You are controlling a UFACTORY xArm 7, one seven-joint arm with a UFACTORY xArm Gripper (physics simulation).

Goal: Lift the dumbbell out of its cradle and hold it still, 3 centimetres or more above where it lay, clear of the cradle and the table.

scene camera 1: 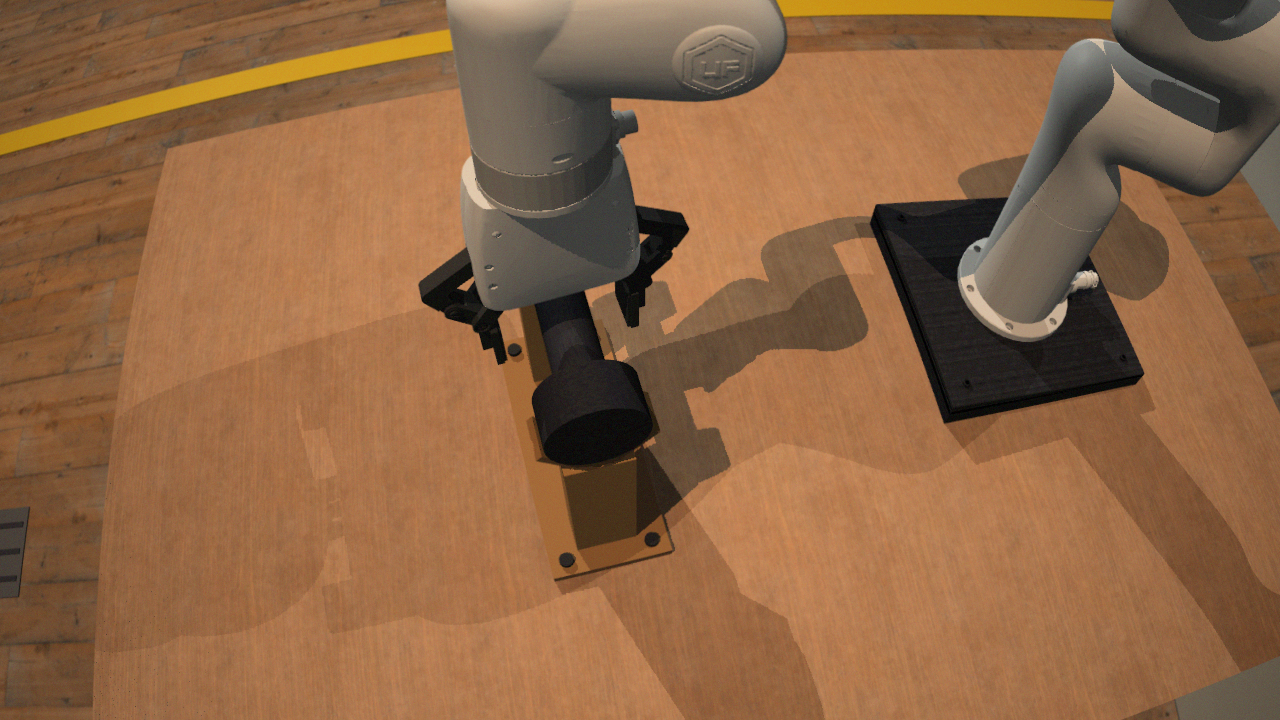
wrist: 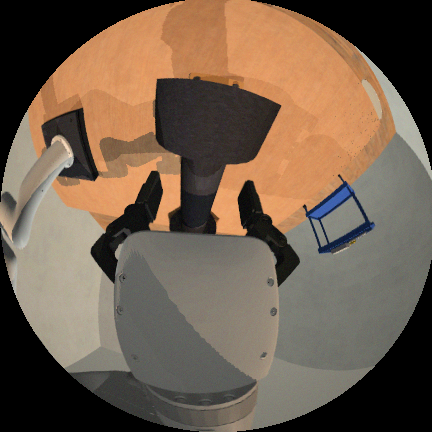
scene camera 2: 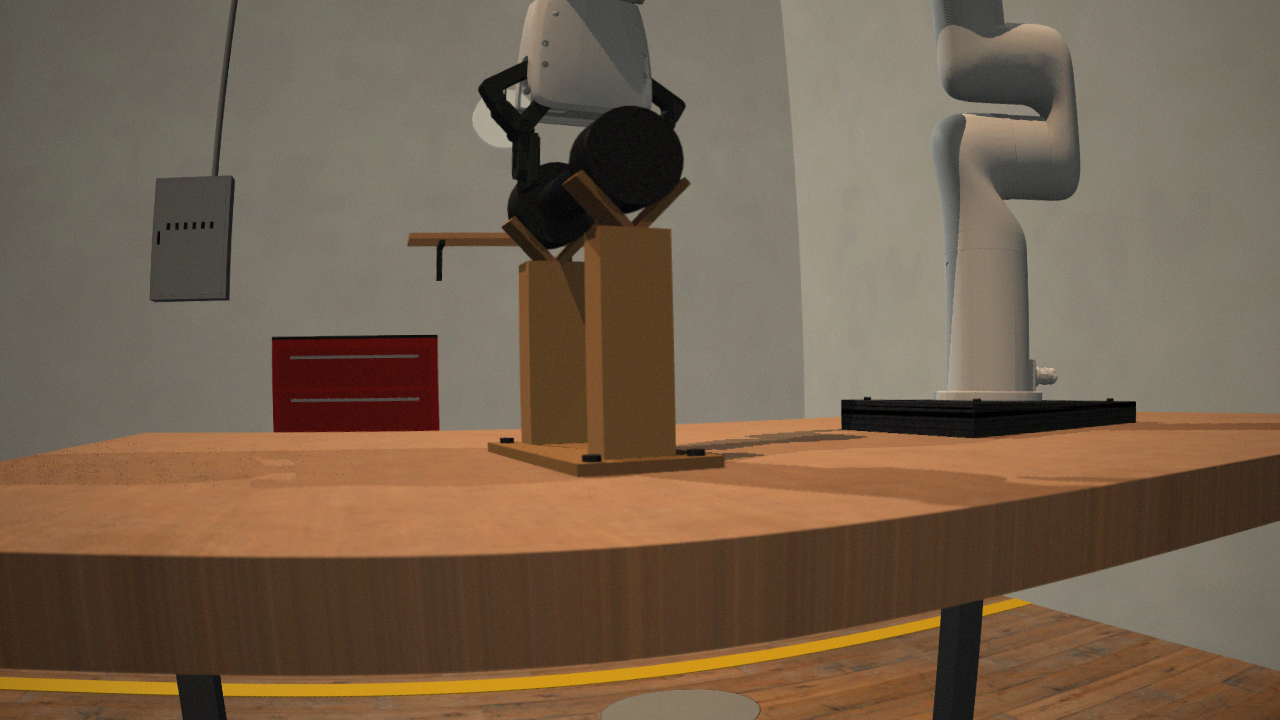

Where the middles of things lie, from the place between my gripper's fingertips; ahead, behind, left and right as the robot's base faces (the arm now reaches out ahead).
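Wooden cradle (scene camera 2: 597,381): 1 cm to the right of my hand, 10 cm below it. Black dumbbell (scene camera 1: 590,409): 1 cm above my hand and 1 cm to the right of it.
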